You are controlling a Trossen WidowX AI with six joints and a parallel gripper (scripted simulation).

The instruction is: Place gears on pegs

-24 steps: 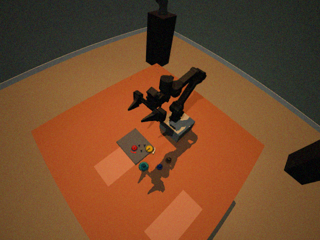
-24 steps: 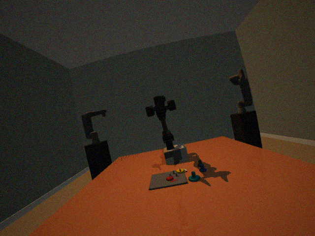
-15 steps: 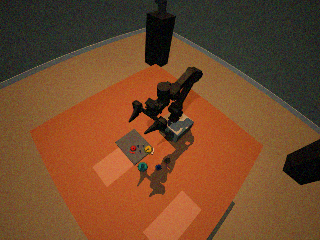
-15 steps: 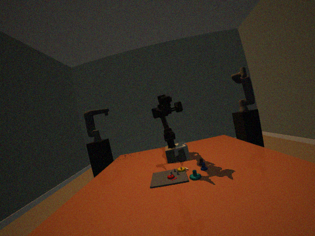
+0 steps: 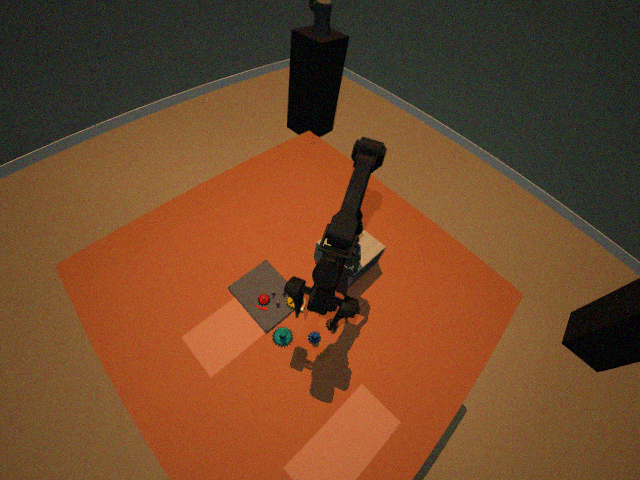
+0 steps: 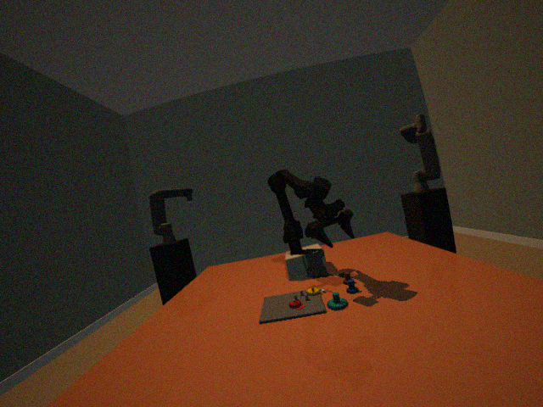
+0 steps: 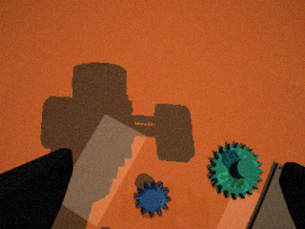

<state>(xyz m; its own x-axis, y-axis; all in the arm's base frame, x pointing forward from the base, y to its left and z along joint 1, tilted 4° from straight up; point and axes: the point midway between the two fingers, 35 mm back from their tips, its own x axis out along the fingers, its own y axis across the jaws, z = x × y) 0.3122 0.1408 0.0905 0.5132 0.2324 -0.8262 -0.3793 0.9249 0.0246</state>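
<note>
The orange-brown gear lies 10 cm behind my gripper tip, 2 cm to the left of it and 17 cm below it. Also, from my gripper tip: blue gear: 2 cm behind, 1 cm to the left, 17 cm below; white arrow: 8 cm behind, 10 cm to the right, 18 cm below; teal gear: 5 cm ahead, 7 cm to the right, 17 cm below.
</note>
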